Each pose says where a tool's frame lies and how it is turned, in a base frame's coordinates. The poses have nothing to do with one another.
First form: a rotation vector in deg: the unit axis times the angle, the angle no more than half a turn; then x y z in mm.
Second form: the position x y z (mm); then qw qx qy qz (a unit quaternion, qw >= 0). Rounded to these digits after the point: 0 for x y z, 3 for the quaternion.
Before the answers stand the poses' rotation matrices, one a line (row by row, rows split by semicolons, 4 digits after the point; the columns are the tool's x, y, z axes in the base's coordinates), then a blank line. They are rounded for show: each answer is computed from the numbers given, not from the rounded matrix.
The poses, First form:
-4.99 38.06 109.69 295 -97 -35
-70.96 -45.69 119.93 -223 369 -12
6.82 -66.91 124.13 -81 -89 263
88.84 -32.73 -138.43 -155 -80 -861
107.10 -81.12 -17.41 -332 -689 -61
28.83 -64.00 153.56 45 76 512
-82.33 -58.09 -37.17 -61 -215 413
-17.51 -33.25 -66.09 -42 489 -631
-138.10 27.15 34.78 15 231 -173
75.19 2.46 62.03 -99 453 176
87.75 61.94 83.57 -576 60 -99
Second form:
-0.4390 -0.8671 0.2354; 0.8265 -0.2871 0.4842; -0.3523 0.4071 0.8427
-0.4056 -0.1729 -0.8975; 0.7263 -0.6572 -0.2016; -0.5550 -0.7336 0.3921
-0.7750 -0.5919 -0.2215; 0.5104 -0.3795 -0.7716; 0.3727 -0.7111 0.5962
-0.4223 -0.0287 -0.9060; -0.3801 -0.9018 0.2057; -0.8229 0.4312 0.3699
0.3576 -0.7207 -0.5939; -0.9010 -0.0988 -0.4225; 0.2458 0.6861 -0.6847
-0.9233 -0.3042 0.2343; 0.0478 -0.6965 -0.7160; 0.3810 -0.6499 0.6576
0.4644 0.8689 -0.1715; 0.2084 0.0810 0.9747; 0.8608 -0.4883 -0.1434
0.2817 0.9200 -0.2725; -0.7672 0.3866 0.5119; 0.5763 0.0649 0.8147
0.8315 -0.4622 -0.3082; -0.1868 -0.7551 0.6284; -0.5231 -0.4650 -0.7142
0.5417 -0.6087 0.5797; 0.6527 -0.1299 -0.7464; 0.5296 0.7827 0.3270
-0.0052 0.0790 0.9969; 0.9308 -0.3640 0.0337; 0.3656 0.9280 -0.0717

295 -97 -35 0.528 -0.036 0.278 0.801
-223 369 -12 0.287 -0.464 -0.298 0.783
-81 -89 263 0.332 0.046 -0.447 0.829
-155 -80 -861 0.107 0.527 -0.194 -0.821
-332 -689 -61 0.379 0.732 -0.554 -0.119
45 76 512 0.097 0.170 -0.377 0.905
-61 -215 413 0.592 -0.618 -0.436 -0.279
-42 489 -631 0.788 -0.142 -0.269 -0.535
15 231 -173 0.301 -0.908 0.179 0.229
-99 453 176 0.659 0.580 0.019 0.478
-576 60 -99 0.374 0.598 0.422 0.570

